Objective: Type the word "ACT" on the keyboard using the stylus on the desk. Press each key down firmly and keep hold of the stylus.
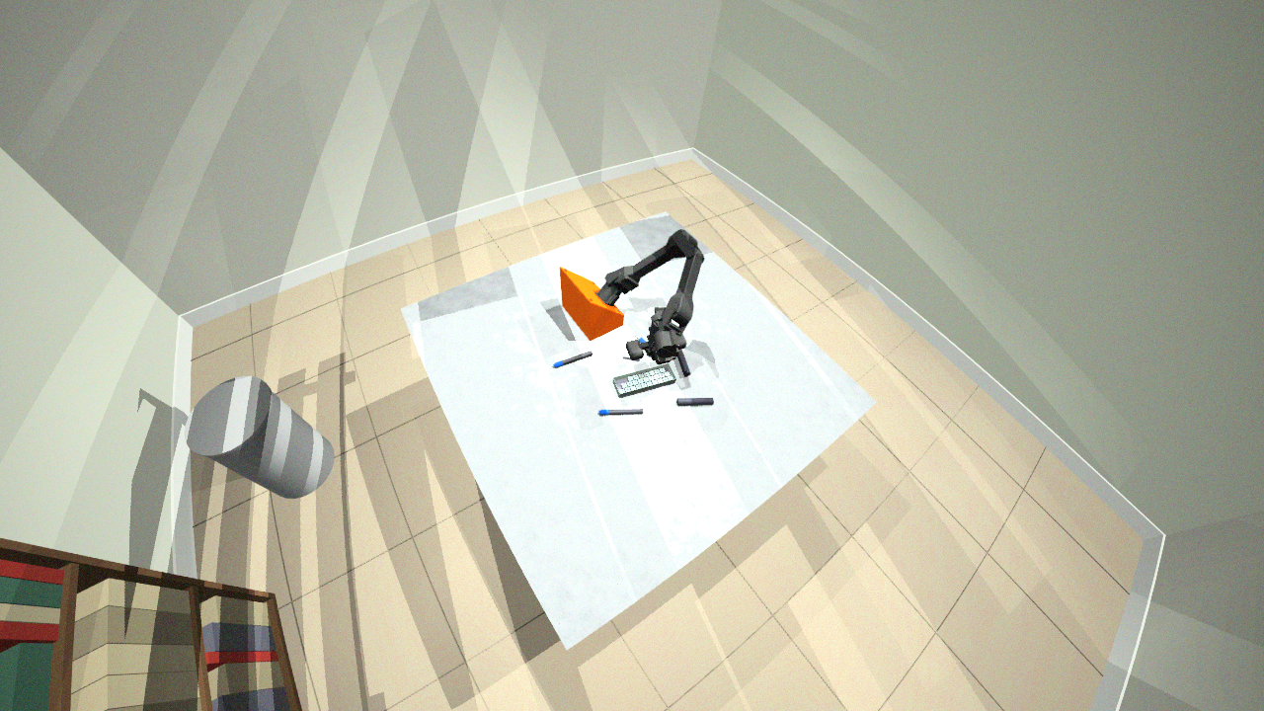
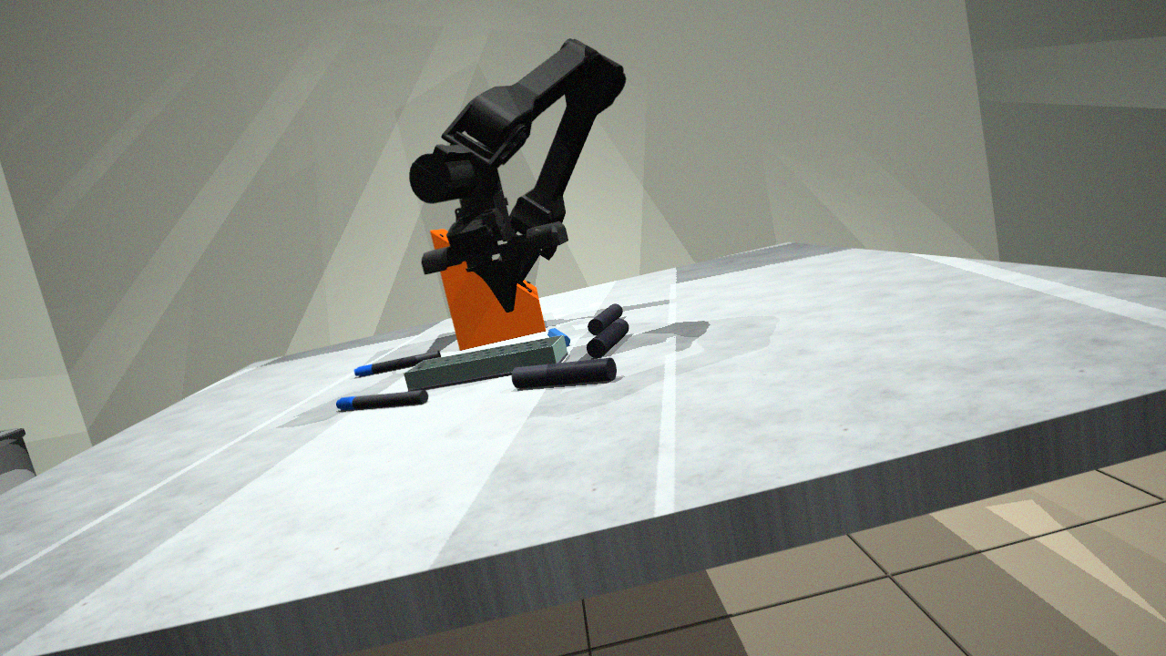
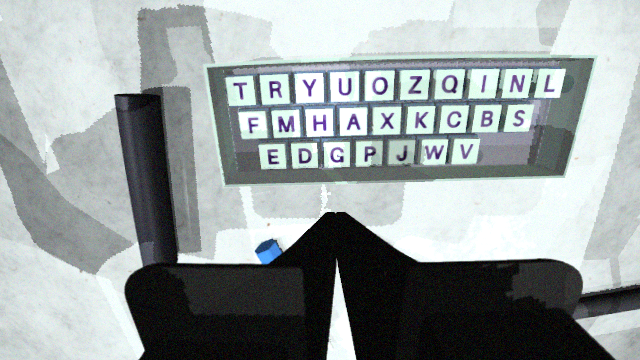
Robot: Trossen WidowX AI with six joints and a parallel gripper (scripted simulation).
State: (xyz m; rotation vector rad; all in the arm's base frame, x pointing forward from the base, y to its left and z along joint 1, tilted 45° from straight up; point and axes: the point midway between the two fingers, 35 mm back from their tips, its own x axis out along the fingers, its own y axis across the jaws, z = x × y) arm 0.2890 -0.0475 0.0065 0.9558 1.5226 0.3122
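My gripper tip is now 11 cm past the blue stylus, 6 cm to the right of it and 6 cm above it. Round my gripper tip: stylus tip: 14 cm behind, 6 cm to the left, 6 cm below.
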